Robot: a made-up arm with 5 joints.
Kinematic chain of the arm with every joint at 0, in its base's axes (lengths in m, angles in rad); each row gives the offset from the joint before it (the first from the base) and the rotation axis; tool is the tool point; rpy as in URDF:
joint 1: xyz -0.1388 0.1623 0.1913 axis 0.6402 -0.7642 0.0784
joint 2: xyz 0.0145 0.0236 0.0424 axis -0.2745 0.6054 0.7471
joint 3: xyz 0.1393 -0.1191 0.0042 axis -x
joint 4: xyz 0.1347 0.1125 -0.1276 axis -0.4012 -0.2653 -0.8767
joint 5: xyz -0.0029 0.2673 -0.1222 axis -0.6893 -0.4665 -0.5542
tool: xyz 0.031 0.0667 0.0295 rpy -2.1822 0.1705 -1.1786
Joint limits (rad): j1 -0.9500..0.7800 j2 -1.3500..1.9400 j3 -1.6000..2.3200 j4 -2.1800..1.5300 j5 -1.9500..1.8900
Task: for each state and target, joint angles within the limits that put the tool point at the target. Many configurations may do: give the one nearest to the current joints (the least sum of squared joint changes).
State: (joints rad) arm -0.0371 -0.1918 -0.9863 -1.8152 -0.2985
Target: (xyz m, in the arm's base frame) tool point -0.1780 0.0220 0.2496
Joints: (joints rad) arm 0.2171 -0.2603 -1.2001 -1.9880 -0.3210
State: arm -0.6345 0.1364 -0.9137 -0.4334 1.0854
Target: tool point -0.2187 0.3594 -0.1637
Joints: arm -0.9500 0.2805 -0.0501 -0.4672 1.1243
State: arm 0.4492 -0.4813 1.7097 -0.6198 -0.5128
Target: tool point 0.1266 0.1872 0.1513
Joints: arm 0.6504 -1.3010 1.1733 -1.0927 -0.7660
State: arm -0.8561 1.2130 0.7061 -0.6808 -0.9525
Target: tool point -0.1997 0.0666 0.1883
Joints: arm -0.6327 1.3026 1.1093 -1.4693 -1.0250
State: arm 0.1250 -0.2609 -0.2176 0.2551 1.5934
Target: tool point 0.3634 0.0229 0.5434
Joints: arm 0.4984 -0.7260 -0.4677 0.8717 1.2615
